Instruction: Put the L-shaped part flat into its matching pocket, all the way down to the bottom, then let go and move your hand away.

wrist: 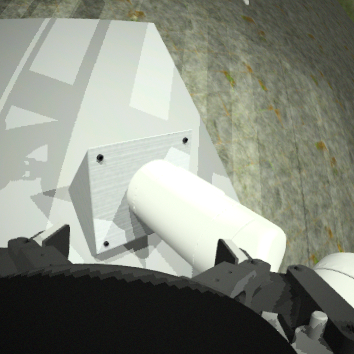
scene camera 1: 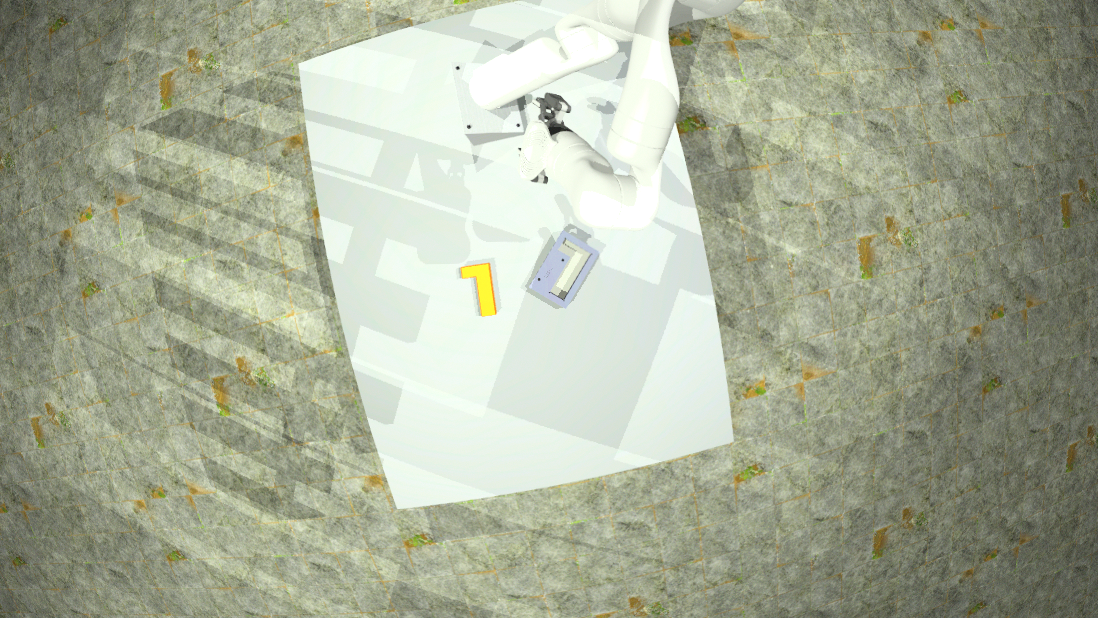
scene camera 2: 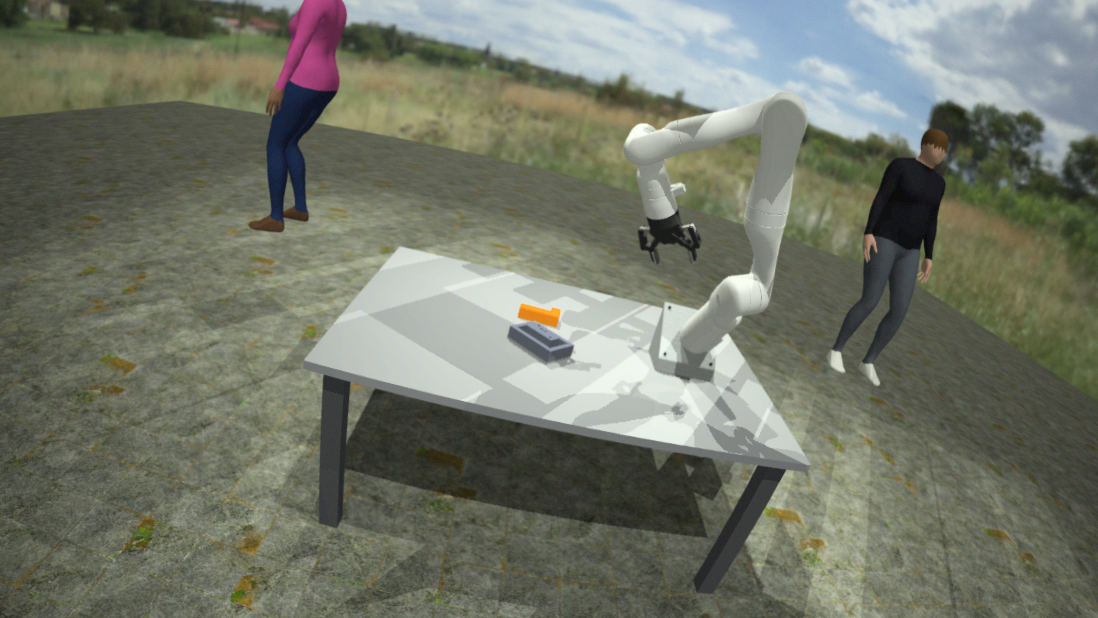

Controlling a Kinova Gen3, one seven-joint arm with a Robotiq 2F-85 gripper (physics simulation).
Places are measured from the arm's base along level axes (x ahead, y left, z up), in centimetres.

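Pixels of known places: gripper, fingertip midpoint: (wrist: 142,248) (scene camera 2: 675,262); arm's base, link origin: (wrist: 153,188) (scene camera 1: 486,90) (scene camera 2: 695,337).
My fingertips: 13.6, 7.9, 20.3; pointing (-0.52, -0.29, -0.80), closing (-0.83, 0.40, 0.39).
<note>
For each thing: its top centre in the pictures, then the offset to it from my fingertips, as dx, dy, dz. "spot": a spot on its surface instead. Level surfaces: height alone.
- orange-yellow L-shaped part, top centre: (scene camera 1: 478,291) (scene camera 2: 540,308) +28.6, -15.5, -26.6
- blue-grey block, top centre: (scene camera 1: 564,269) (scene camera 2: 542,334) +26.5, +3.2, -26.0
- block's pocket, surface spot: (scene camera 1: 571,270) spot: +27.0, +4.7, -29.2
- table, surface height: dz -29.7
The orange-yellow L-shaped part (scene camera 1: 484,293) (scene camera 2: 538,314) lies on the table. In scene camera 1 it is left of the blue-grey block (scene camera 1: 547,277) (scene camera 2: 537,344), clear of it, with its short arm pointing left at its upper end. The block's pocket (scene camera 1: 571,270) is open at the top and holds no part; its long side is tilted relative to the part. My gripper (scene camera 2: 674,259) (wrist: 142,248) is open and empty, high above the table between the block and the arm's base. In scene camera 1 the wrist partly hides it. The part and block do not show in the wrist view.
The arm's base plate (scene camera 1: 473,109) (scene camera 2: 667,340) (wrist: 111,172) is bolted near one end of the table (scene camera 1: 441,468) (scene camera 2: 414,376) (wrist: 132,52). The lower arm link (wrist: 187,210) rises from it beyond the fingers. Two people, one in pink (scene camera 2: 316,49) and one in black (scene camera 2: 906,201), stand off the table.
</note>
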